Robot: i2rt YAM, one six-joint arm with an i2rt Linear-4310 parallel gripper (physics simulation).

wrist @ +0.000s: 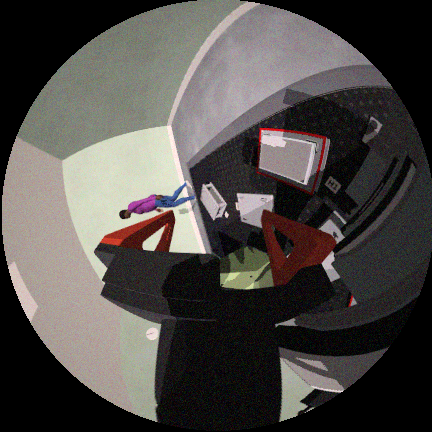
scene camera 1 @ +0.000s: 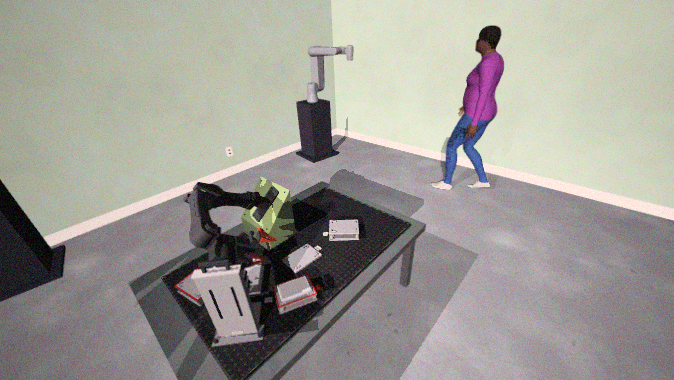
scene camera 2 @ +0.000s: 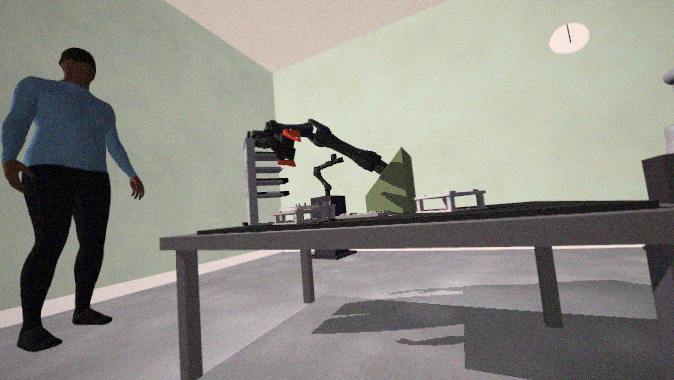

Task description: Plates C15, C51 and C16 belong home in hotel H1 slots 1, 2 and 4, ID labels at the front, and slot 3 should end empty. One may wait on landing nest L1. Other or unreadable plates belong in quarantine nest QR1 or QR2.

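Seen in the pictures: gripper, fingertip midpoint: (wrist: 217, 214) (scene camera 1: 271, 250) (scene camera 2: 297, 154); arm's base at its link origin: (scene camera 1: 266, 204) (scene camera 2: 389, 173).
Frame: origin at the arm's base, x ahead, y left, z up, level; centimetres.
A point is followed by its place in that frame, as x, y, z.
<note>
Hotel H1 (scene camera 1: 223, 305) @[48.5, -41.0, -0.4] (scene camera 2: 252, 185) @[51.6, -33.3, -3.3] stands at the near end of the table; its shelves show in scene view 2, but I cannot tell which hold plates. A pale plate (scene camera 1: 295, 289) @[49.4, -14.2, -12.9] (wrist: 285, 158) @[47.5, -14.9, -12.9] lies on a red-edged nest (scene camera 1: 298, 304) @[52.8, -15.6, -17.9] (wrist: 321, 162) @[46.7, -22.2, -14.6] beside it; its ID is unreadable. Another red-edged nest (scene camera 1: 187, 287) @[15.5, -48.9, -14.4] is partly hidden behind the hotel. A raised pale nest (scene camera 1: 344, 228) @[32.2, 28.3, -13.4] (scene camera 2: 451, 201) @[39.5, 31.7, -15.6] (wrist: 213, 201) @[31.9, 22.6, -13.4] stands farther off. A flat pale piece (scene camera 1: 303, 258) @[32.5, 0.6, -17.2] (wrist: 254, 206) @[32.5, -0.1, -17.2] lies between. My gripper (scene camera 1: 262, 248) @[42.6, -18.2, 6.8] (scene camera 2: 289, 149) @[42.6, -18.2, 6.8] (wrist: 217, 214) @[42.6, -18.2, 6.8] is open and empty, high beside the hotel's upper shelves.
A green angular block (scene camera 1: 280, 225) @[11.4, 1.0, -8.7] (scene camera 2: 395, 187) @[10.7, 6.1, -7.6] (wrist: 247, 270) @[12.2, -4.8, -7.8] stands on the table by the arm. An H1 tag (wrist: 332, 184) @[42.0, -23.9, -18.3] lies near the hotel. A person in purple (scene camera 1: 485, 90) (wrist: 142, 205) and one in blue (scene camera 2: 70, 125) stand away from the table.
</note>
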